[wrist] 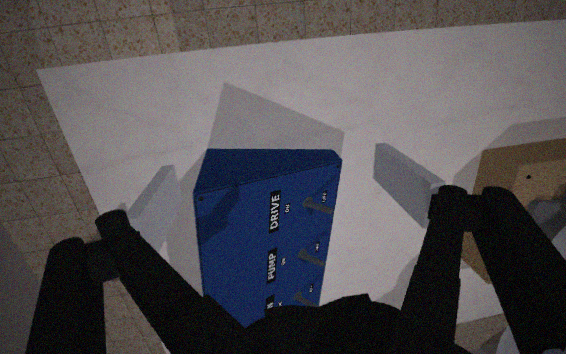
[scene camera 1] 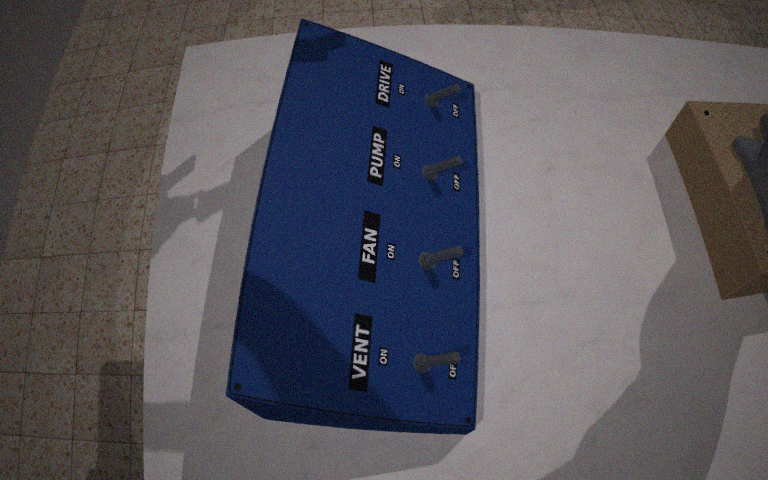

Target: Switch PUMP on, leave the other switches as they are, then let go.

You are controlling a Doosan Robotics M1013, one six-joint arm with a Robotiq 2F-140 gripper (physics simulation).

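Places are measured from the arm's base along level axes (x ahead, y left, z up), in metres.
Pixels of known places: gripper, between the fingertips: (wrist: pixel 278 171); arm's base, origin of its link: (wrist: pixel 551 230).
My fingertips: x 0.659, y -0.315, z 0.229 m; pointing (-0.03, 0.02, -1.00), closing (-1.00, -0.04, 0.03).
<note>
Ahead of a thing's pixels: the offset from my fingertips to its top centre. Level surfaces: height alone.
A blue sloped switch panel (scene camera 1: pixel 317 169) (wrist: pixel 230 265) stands on the pale table. Its PUMP lever {0.298 m left, 0.085 m back, 0.206 m down} (scene camera 1: pixel 445 167) (wrist: pixel 311 257) leans to the OFF side. The DRIVE lever {0.179 m left, 0.096 m back, 0.206 m down} (scene camera 1: pixel 443 95) (wrist: pixel 318 205), the FAN lever {0.418 m left, 0.074 m back, 0.206 m down} (scene camera 1: pixel 442 257) (wrist: pixel 305 299) and the VENT lever {0.537 m left, 0.063 m back, 0.206 m down} (scene camera 1: pixel 437 361) also lean to OFF. My gripper (wrist: pixel 278 171) is wide open and empty, its grey fingertips on either side of the panel's DRIVE end in the wrist view, apart from the levers. The gripper does not show in the scene view. VENT is hidden in the wrist view.
A tan box (scene camera 1: pixel 716 220) (wrist: pixel 506 159) stands on the pale table {0.337 m down} (scene camera 1: pixel 566 186) (wrist: pixel 400 85) to the right of the panel, with a grey-blue object on it, partly cut off in the scene view. Arm shadows fall across the panel and table. Tiled floor lies beyond the table edge.
</note>
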